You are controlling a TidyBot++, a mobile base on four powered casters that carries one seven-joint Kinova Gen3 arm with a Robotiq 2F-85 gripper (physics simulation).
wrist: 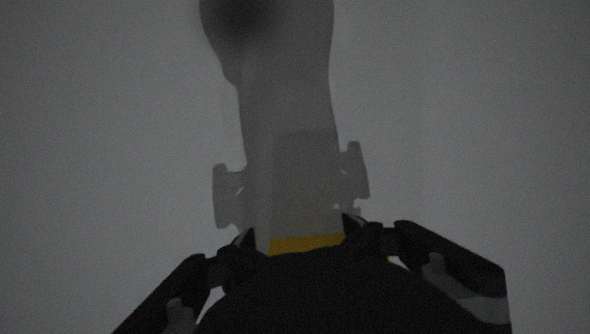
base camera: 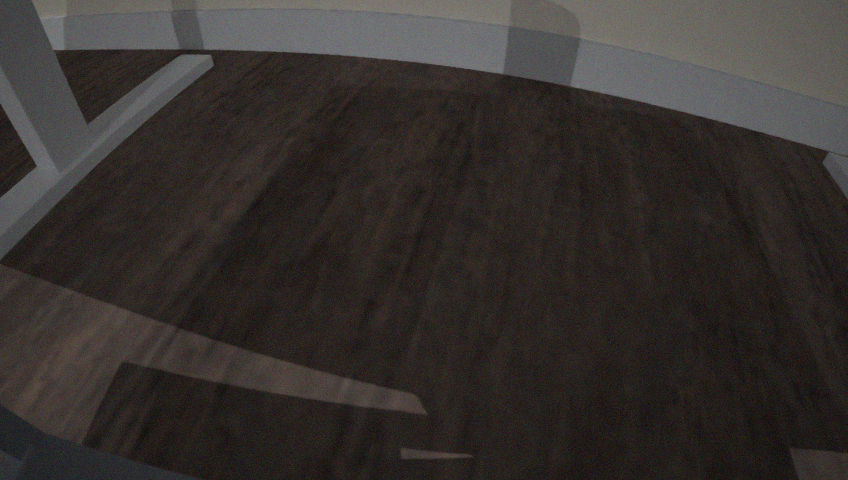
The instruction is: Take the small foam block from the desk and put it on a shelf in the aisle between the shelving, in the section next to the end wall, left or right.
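Places are measured from the arm's base along level axes (x ahead, y left, z up), in metres.
Where they show: gripper, between the fingertips: (wrist: 299, 230).
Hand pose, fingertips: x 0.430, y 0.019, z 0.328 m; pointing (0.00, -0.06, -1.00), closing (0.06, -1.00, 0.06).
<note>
After its pixels a point has its place.
In the wrist view my gripper (wrist: 299, 230) @(z 0.327, x 0.430, y 0.019 m) is open, with its black fingers spread wide to the left and right. A narrow strip of the small yellow foam block (wrist: 304, 244) @(z 0.341, x 0.422, y 0.017 m) shows between the fingers, and the gripper body hides the rest of it. The fingers do not press on it. Beyond it is a plain grey surface (wrist: 431, 108) @(z 0.324, x 0.544, y -0.141 m) that carries the shadow of my arm and gripper. I cannot tell what the block rests on. Neither the block nor the gripper shows in the base camera view.
The base camera shows dark wooden floor (base camera: 461, 251) @(z -0.396, x 0.432, y -0.012 m). A pale wall with a grey baseboard (base camera: 369, 36) @(z -0.353, x 0.906, y 0.173 m) runs along the back. A white frame (base camera: 46, 125) @(z -0.303, x 0.509, y 0.549 m) with a slanted foot bar stands at the far left. The robot's base edge (base camera: 39, 462) shows at the bottom left.
</note>
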